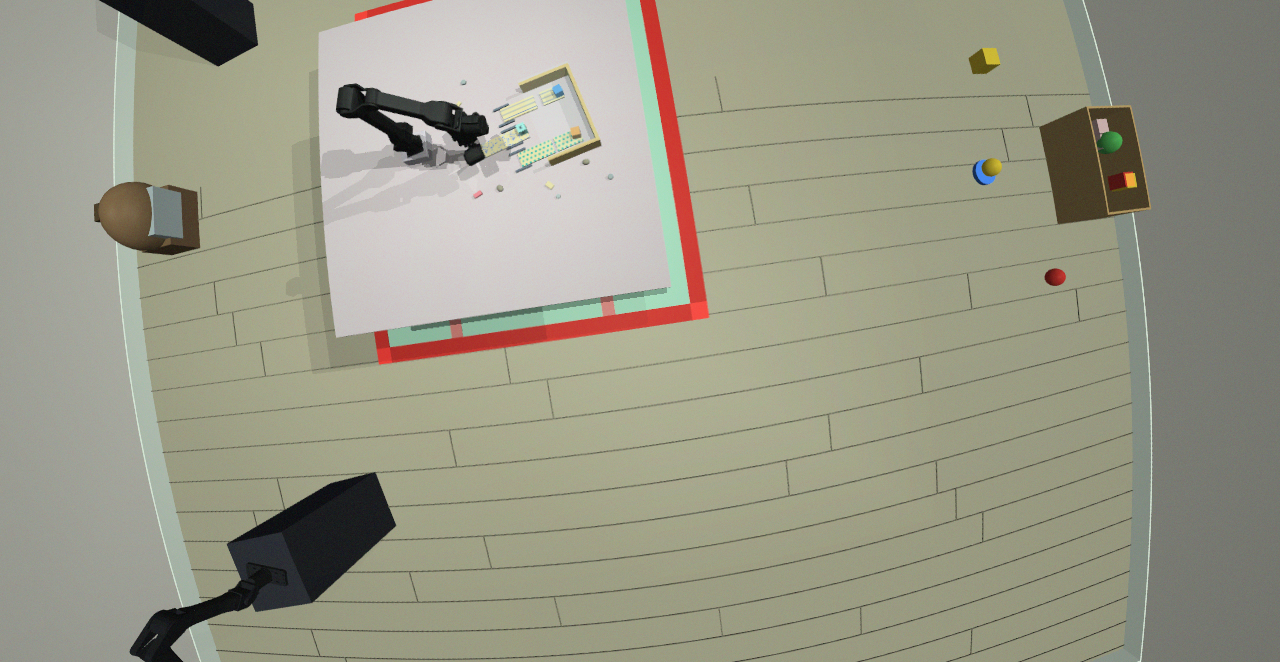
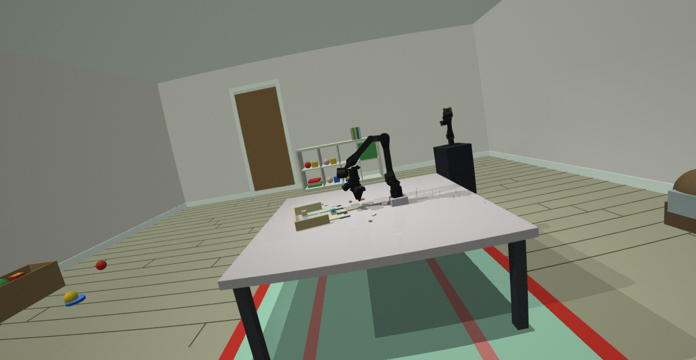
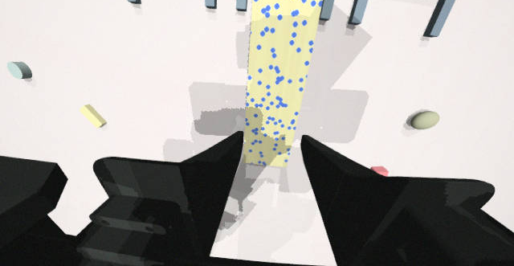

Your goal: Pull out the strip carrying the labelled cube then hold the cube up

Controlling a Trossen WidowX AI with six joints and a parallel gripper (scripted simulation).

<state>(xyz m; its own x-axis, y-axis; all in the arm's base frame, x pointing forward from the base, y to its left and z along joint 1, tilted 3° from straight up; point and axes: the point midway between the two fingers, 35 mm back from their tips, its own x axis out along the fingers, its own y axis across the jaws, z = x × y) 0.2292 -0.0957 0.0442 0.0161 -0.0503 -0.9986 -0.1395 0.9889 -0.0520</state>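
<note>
My gripper tip is 170 mm short of the teal cube, 20 mm to the right of it and 20 mm above it. Also, from my gripper tip: pink piece (50 mm behind, 150 mm to the right, 40 mm below).
</note>
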